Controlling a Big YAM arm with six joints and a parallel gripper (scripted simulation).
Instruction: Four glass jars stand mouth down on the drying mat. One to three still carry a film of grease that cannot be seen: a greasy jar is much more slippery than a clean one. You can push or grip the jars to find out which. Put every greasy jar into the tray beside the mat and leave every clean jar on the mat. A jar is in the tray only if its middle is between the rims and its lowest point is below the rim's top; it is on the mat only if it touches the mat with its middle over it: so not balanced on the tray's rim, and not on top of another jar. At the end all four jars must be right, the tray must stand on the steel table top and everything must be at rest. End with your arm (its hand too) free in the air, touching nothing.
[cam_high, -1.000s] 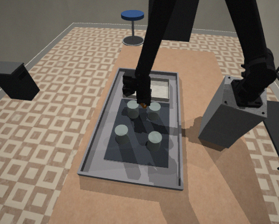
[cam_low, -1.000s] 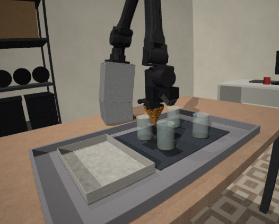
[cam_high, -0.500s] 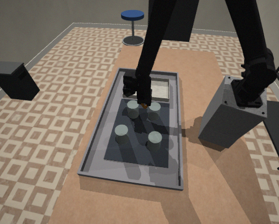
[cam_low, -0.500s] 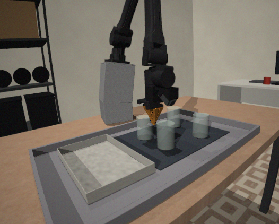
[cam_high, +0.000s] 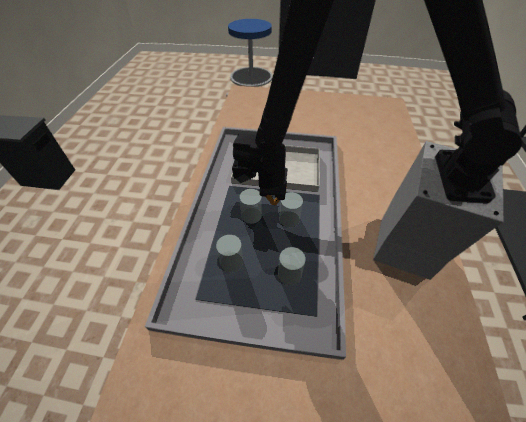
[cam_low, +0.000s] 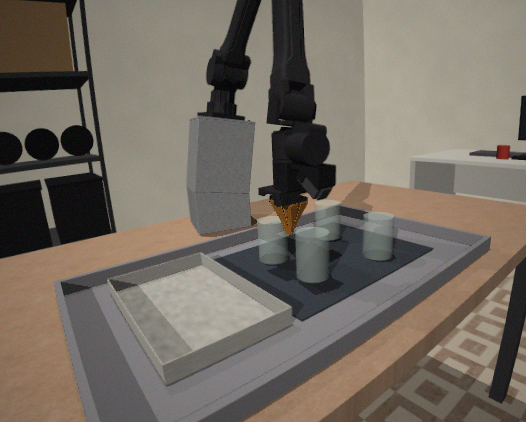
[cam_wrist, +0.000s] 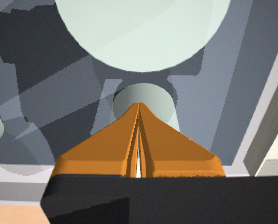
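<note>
Now: hand 3 cm short of the rimmed steel table top, 2 cm to the left of it and 8 cm above it. The rest, counted from my hand: pale tray (1 cm ahead, 24 cm to the right, 7 cm below); dark drying mat (1 cm ahead, 8 cm to the left, 8 cm below).
</note>
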